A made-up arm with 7 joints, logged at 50 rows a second.
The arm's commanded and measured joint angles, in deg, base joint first. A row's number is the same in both.
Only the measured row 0 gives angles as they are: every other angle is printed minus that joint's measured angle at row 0.
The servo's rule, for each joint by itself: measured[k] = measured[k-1] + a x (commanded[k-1-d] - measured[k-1]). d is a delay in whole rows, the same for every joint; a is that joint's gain. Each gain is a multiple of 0.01, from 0.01 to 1. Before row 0 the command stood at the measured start. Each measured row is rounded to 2 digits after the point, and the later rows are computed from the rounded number. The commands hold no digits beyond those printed.
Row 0, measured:
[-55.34, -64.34, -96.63, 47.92, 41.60, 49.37, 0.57]
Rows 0 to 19, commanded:
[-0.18, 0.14, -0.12, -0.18, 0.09, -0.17, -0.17]
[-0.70, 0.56, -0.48, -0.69, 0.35, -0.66, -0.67]
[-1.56, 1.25, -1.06, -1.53, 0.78, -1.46, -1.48]
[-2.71, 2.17, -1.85, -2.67, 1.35, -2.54, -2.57]
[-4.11, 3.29, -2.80, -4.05, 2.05, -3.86, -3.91]
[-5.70, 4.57, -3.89, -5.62, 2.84, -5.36, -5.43]
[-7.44, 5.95, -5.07, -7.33, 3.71, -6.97, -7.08]
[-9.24, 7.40, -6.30, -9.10, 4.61, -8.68, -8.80]
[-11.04, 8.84, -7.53, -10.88, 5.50, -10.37, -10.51]
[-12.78, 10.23, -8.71, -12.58, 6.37, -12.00, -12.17]
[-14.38, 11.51, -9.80, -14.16, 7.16, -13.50, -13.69]
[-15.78, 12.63, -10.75, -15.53, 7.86, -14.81, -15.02]
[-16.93, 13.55, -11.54, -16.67, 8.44, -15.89, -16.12]
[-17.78, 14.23, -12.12, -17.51, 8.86, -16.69, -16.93]
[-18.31, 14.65, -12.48, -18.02, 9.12, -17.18, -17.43]
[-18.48, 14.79, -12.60, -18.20, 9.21, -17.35, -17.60]
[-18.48, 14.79, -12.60, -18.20, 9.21, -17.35, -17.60]
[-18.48, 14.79, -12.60, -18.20, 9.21, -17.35, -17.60]
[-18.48, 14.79, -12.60, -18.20, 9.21, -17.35, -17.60]
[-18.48, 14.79, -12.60, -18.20, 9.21, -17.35, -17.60]
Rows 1 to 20, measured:
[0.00, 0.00, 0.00, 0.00, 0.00, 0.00, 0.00]
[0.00, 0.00, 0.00, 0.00, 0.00, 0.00, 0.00]
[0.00, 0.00, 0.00, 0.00, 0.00, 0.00, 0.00]
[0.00, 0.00, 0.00, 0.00, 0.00, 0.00, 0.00]
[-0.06, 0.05, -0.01, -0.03, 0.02, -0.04, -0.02]
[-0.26, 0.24, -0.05, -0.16, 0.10, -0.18, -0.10]
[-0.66, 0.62, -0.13, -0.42, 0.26, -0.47, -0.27]
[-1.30, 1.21, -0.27, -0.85, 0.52, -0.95, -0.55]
[-2.17, 2.00, -0.47, -1.46, 0.89, -1.62, -0.95]
[-3.26, 2.98, -0.74, -2.25, 1.36, -2.48, -1.49]
[-4.56, 4.11, -1.09, -3.22, 1.92, -3.51, -2.16]
[-6.01, 5.36, -1.51, -4.34, 2.57, -4.70, -2.96]
[-7.57, 6.68, -1.99, -5.58, 3.27, -6.00, -3.87]
[-9.19, 8.03, -2.53, -6.91, 4.01, -7.38, -4.87]
[-10.80, 9.35, -3.11, -8.29, 4.77, -8.79, -5.93]
[-12.34, 10.60, -3.72, -9.67, 5.51, -10.17, -7.02]
[-13.76, 11.72, -4.35, -11.00, 6.21, -11.49, -8.11]
[-15.01, 12.67, -4.97, -12.24, 6.85, -12.69, -9.17]
[-16.03, 13.42, -5.57, -13.34, 7.39, -13.72, -10.16]
[-16.79, 13.94, -6.13, -14.26, 7.83, -14.55, -11.05]
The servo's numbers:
d 4
a 0.31 0.38 0.08 0.19 0.24 0.23 0.12

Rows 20 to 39, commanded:
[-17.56, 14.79, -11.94, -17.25, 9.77, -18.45, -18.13]
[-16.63, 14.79, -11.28, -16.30, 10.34, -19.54, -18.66]
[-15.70, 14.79, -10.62, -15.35, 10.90, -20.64, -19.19]
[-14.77, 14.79, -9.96, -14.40, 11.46, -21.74, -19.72]
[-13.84, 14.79, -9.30, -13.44, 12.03, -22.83, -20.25]
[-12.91, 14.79, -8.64, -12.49, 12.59, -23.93, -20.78]
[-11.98, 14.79, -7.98, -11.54, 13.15, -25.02, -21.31]
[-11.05, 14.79, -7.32, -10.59, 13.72, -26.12, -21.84]
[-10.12, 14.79, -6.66, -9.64, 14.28, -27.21, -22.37]
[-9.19, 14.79, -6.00, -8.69, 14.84, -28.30, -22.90]
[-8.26, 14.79, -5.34, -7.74, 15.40, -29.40, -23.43]
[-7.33, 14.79, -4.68, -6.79, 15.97, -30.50, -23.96]
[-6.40, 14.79, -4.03, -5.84, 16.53, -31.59, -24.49]
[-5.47, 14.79, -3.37, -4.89, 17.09, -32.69, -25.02]
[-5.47, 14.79, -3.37, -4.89, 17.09, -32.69, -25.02]
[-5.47, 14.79, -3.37, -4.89, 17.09, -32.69, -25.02]
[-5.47, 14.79, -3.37, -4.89, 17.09, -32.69, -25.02]
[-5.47, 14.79, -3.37, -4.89, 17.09, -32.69, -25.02]
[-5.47, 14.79, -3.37, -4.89, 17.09, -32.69, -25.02]
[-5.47, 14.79, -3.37, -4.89, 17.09, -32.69, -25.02]
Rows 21 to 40, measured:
[-17.31, 14.26, -6.65, -15.01, 8.16, -15.19, -11.84]
[-17.67, 14.46, -7.13, -15.62, 8.41, -15.69, -12.53]
[-17.92, 14.59, -7.57, -16.11, 8.60, -16.07, -13.14]
[-18.09, 14.67, -7.97, -16.51, 8.75, -16.36, -13.68]
[-17.93, 14.72, -8.29, -16.65, 8.99, -16.84, -14.21]
[-17.53, 14.75, -8.53, -16.58, 9.31, -17.46, -14.74]
[-16.96, 14.77, -8.70, -16.35, 9.69, -18.19, -15.27]
[-16.28, 14.78, -8.80, -15.98, 10.11, -19.01, -15.80]
[-15.52, 14.78, -8.84, -15.50, 10.57, -19.89, -16.33]
[-14.71, 14.78, -8.82, -14.93, 11.05, -20.82, -16.86]
[-13.86, 14.78, -8.75, -14.29, 11.55, -21.79, -17.39]
[-12.99, 14.78, -8.64, -13.59, 12.07, -22.79, -17.92]
[-12.10, 14.78, -8.48, -12.84, 12.60, -23.81, -18.45]
[-11.20, 14.78, -8.28, -12.05, 13.14, -24.84, -18.98]
[-10.29, 14.78, -8.04, -11.23, 13.68, -25.89, -19.51]
[-9.37, 14.78, -7.77, -10.39, 14.23, -26.95, -20.04]
[-8.45, 14.78, -7.47, -9.53, 14.78, -28.02, -20.57]
[-7.53, 14.78, -7.14, -8.65, 15.33, -29.09, -21.10]
[-6.89, 14.78, -6.84, -7.94, 15.75, -29.92, -21.57]
[-6.45, 14.78, -6.56, -7.36, 16.07, -30.56, -21.98]

